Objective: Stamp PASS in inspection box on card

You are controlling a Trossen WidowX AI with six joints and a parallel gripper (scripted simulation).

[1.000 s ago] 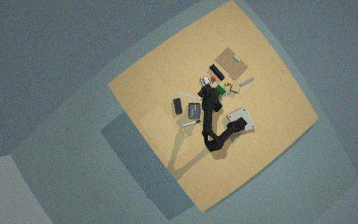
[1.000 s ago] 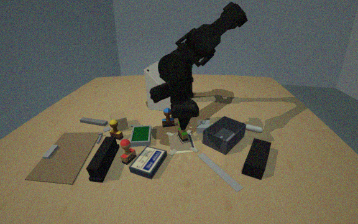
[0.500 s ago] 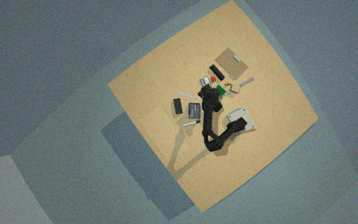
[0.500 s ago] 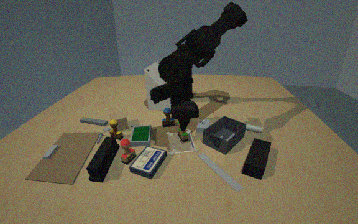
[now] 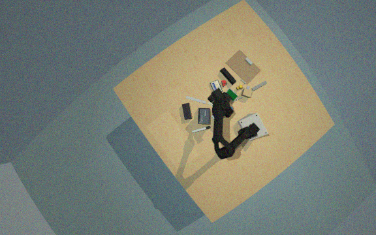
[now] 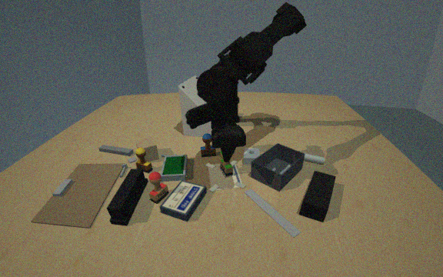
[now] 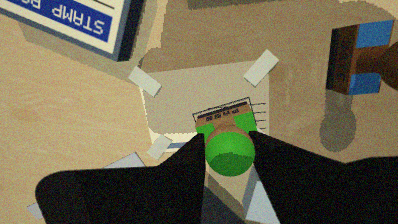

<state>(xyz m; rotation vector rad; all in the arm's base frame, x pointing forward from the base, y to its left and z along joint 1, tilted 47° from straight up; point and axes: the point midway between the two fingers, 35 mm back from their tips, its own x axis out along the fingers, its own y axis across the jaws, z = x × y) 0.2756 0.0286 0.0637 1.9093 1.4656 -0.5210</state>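
The green-knobbed stamp lies 2 cm below my gripper tip. Round my gripper tip: grey tray 1 cm ahead, 12 cm to the left, 3 cm below; white card 2 cm ahead, 1 cm to the right, 4 cm below; blue-knobbed stamp 8 cm behind, 5 cm to the right, 2 cm below.
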